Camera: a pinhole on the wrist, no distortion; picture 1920 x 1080 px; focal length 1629.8 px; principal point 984.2 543.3 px. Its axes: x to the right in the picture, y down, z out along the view. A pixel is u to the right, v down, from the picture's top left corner.
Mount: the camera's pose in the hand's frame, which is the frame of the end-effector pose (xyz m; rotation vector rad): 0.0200 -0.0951 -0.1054 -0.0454 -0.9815 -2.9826
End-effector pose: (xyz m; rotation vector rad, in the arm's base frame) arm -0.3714 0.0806 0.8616 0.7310 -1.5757 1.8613
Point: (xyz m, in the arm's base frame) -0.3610 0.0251 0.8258
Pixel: 1516.0 512.5
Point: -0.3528 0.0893 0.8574
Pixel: 1477.8 417.7
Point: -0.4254 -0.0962 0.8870
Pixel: 926.1 829.7
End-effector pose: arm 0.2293 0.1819 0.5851 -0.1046 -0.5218 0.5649
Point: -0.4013 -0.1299 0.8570
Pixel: outside the picture
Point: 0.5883 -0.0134 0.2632
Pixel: behind the camera
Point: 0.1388 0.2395 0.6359
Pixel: 1227.0 368.5
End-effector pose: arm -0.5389 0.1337 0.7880 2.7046 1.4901 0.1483
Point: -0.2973 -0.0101 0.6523
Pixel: 1104.2 33.4
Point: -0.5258 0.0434 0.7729
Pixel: 1814.1 89.6
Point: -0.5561 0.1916 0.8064
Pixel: 688.1 699.9
